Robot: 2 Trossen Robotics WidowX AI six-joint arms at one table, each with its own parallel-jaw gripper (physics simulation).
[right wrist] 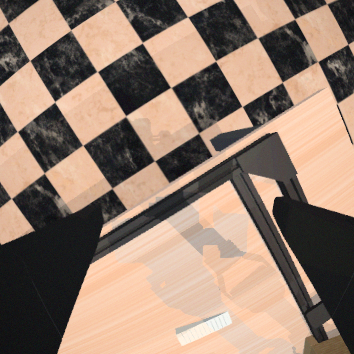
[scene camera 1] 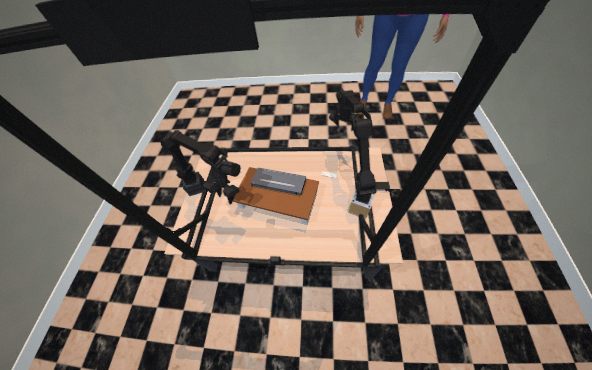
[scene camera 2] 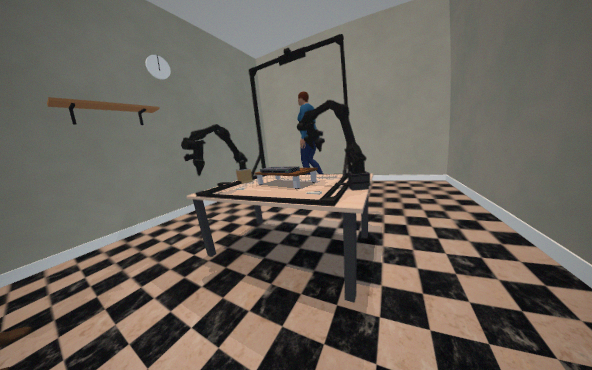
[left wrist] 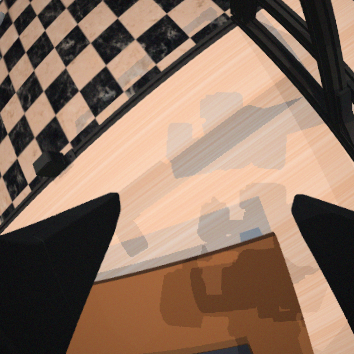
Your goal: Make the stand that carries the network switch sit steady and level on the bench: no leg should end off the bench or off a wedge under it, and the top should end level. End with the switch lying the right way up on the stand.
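Places are measured from the left arm's base along level axes (x ahead, y left, z up), in centimetres.
Where they show: left gripper, fingertip midpoint: [scene camera 1: 225, 200] [scene camera 2: 316, 150] [left wrist: 207, 201]; right gripper, fingertip midpoint: [right wrist: 189, 209] [scene camera 1: 345, 128] [scene camera 2: 198, 175]; left arm's base at its link origin: [scene camera 1: 190, 179] [scene camera 2: 358, 172]; right arm's base at its link origin: [scene camera 1: 363, 197] [scene camera 2: 243, 169].
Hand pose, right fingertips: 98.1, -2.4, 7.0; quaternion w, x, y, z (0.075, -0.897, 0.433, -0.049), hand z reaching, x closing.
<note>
Each offset is from my right fingertips to the centre of the thing, as dx, dy, dz. "spot": to the spot under its first point.
The stand's brown top {spot: -52.3, -35.0, -5.6} [scene camera 1: 280, 206] [left wrist: 125, 315] is mid-bench on pale legs; one leg {-61.8, -6.2, -11.1} [scene camera 2: 296, 181] shows in scene camera 2. Whether every foot touches the bench, or the top is level, I cannot tell. The grey switch {-48.9, -20.0, -4.2} [scene camera 1: 278, 182] [scene camera 2: 280, 169] lies flat on the top. A whitish ridged wedge {-17.8, -18.7, -15.3} [scene camera 1: 328, 174] [right wrist: 204, 328] lies on the bench, apart from the stand. Another pale wedge {-72.2, +7.0, -15.3} [scene camera 2: 314, 192] lies near the bench's near edge in scene camera 2. My left gripper [scene camera 2: 318, 143] [left wrist: 207, 201] is open and empty above the stand's side. My right gripper [scene camera 2: 195, 164] [right wrist: 189, 209] is open and empty, high beyond the bench edge.
A tan block [scene camera 1: 359, 208] [scene camera 2: 244, 175] sits by the right arm's base. A black frame rail [scene camera 1: 290, 149] [right wrist: 272, 240] borders the bench, with tall posts rising from it. A person [scene camera 1: 395, 55] [scene camera 2: 306, 117] stands beyond the bench.
</note>
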